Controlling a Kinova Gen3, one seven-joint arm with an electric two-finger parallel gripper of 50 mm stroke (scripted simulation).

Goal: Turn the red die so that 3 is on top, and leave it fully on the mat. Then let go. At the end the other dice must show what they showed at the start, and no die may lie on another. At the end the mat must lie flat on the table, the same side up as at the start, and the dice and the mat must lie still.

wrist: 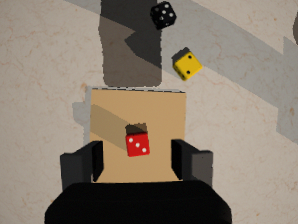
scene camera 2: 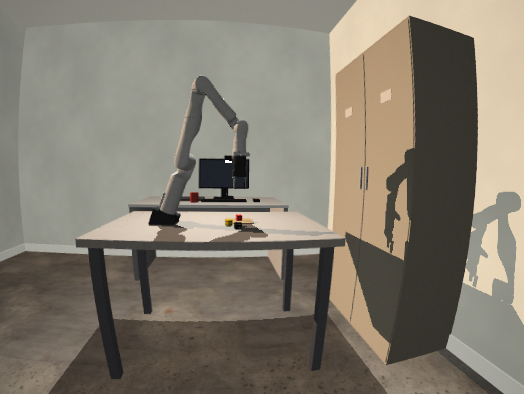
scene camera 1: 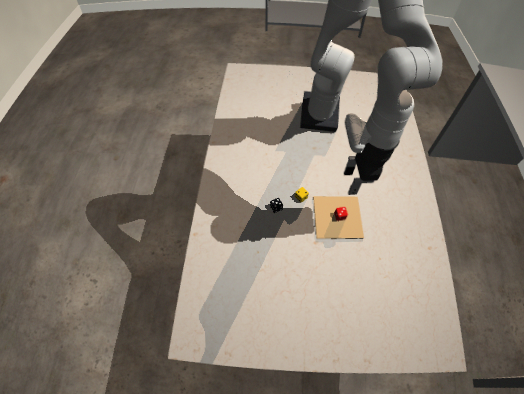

Labels:
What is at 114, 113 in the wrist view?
A tan mat.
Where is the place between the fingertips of my gripper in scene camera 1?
At 350, 183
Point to a tan mat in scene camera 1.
327, 227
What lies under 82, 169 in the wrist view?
My gripper.

